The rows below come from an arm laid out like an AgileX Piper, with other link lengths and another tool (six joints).
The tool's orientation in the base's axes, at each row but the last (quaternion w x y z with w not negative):
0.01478, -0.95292, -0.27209, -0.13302
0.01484, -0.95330, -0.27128, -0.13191
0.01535, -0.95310, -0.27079, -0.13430
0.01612, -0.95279, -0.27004, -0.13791
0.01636, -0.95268, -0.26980, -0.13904
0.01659, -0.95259, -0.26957, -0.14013
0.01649, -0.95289, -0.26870, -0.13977
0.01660, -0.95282, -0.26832, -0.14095
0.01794, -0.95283, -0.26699, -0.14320
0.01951, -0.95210, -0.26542, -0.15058
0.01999, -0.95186, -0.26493, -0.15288
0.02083, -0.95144, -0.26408, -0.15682
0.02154, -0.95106, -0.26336, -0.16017
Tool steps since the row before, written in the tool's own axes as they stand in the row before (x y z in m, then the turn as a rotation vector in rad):
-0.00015, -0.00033, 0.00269, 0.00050, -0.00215, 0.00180
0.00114, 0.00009, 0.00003, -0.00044, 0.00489, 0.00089
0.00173, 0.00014, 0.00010, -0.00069, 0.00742, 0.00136
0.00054, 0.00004, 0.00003, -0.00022, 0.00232, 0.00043
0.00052, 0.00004, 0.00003, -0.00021, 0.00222, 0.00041
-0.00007, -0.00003, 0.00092, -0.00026, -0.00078, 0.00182
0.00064, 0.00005, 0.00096, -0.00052, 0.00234, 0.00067
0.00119, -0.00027, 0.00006, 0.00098, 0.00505, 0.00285
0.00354, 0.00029, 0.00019, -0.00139, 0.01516, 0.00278
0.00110, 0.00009, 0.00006, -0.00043, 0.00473, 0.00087
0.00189, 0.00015, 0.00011, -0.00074, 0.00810, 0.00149
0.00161, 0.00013, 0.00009, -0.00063, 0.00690, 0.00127
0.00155, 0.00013, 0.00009, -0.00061, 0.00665, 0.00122
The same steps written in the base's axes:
0.00037, 0.00047, -0.00265, -0.00027, 0.00227, -0.00170
0.00099, 0.00051, 0.00027, 0.00241, -0.00431, -0.00076
0.00151, 0.00078, 0.00037, 0.00363, -0.00654, -0.00117
0.00047, 0.00024, 0.00012, 0.00113, -0.00205, -0.00037
0.00045, 0.00023, 0.00012, 0.00109, -0.00196, -0.00035
0.00016, 0.00009, -0.00090, -0.00015, 0.00073, -0.00185
0.00080, 0.00038, -0.00074, 0.00096, -0.00219, -0.00068
0.00085, 0.00084, 0.00026, 0.00415, -0.00352, -0.00224
0.00309, 0.00156, 0.00083, 0.00739, -0.01338, -0.00242
0.00096, 0.00048, 0.00027, 0.00231, -0.00417, -0.00076
0.00164, 0.00083, 0.00047, 0.00395, -0.00715, -0.00129
0.00140, 0.00070, 0.00042, 0.00337, -0.00609, -0.00110
0.00135, 0.00067, 0.00041, 0.00324, -0.00587, -0.00106

